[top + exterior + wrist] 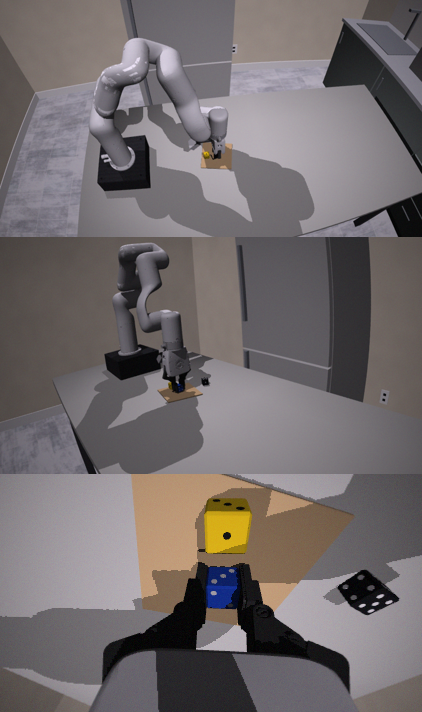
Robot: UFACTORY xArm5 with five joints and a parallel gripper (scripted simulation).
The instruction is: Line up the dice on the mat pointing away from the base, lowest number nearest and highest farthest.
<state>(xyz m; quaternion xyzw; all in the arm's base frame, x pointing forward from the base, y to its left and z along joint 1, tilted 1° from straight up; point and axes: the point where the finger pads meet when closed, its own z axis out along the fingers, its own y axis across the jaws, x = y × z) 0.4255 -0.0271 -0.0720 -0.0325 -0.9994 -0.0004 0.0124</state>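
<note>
Now: the blue die 1 cm below my hand. Round my hand: black die (2 cm ahead, 12 cm to the left, 2 cm below); then mat (3 cm below); then yellow die (5 cm behind, 1 cm below).
</note>
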